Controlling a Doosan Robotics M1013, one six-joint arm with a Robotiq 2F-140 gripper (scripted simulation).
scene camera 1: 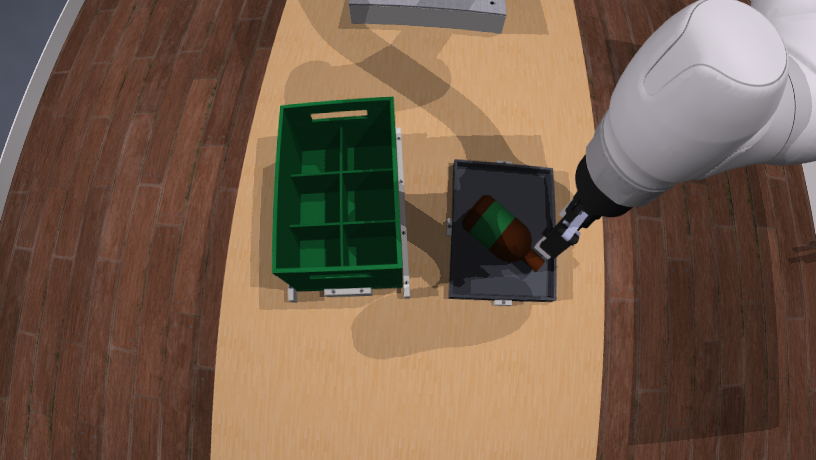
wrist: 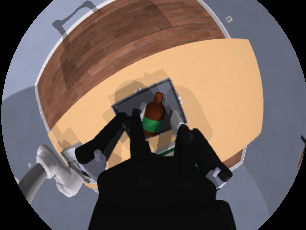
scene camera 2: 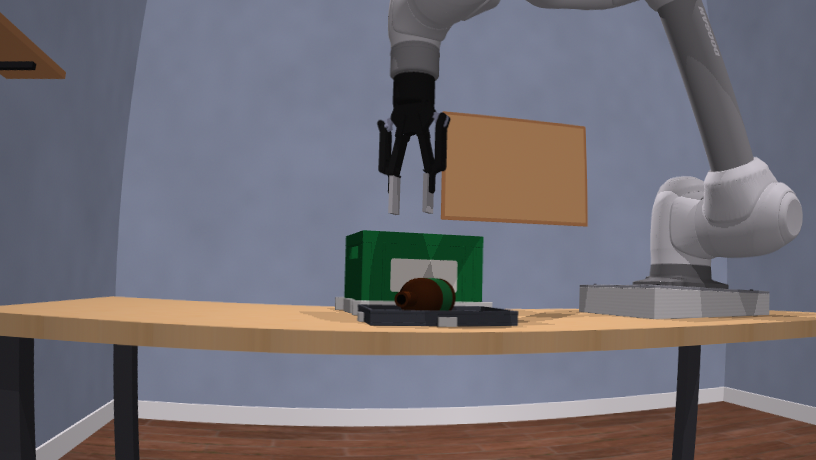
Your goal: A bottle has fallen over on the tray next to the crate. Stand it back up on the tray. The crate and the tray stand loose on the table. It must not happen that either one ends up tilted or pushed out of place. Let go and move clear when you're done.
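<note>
Scene camera 1 shows a green crate (scene camera 1: 310,149) and the gripper (scene camera 1: 555,234). Visible in scene camera 2: the crate (scene camera 2: 377,263) and the gripper (scene camera 2: 410,213). The wrist view shows the gripper (wrist: 158,112).
</note>
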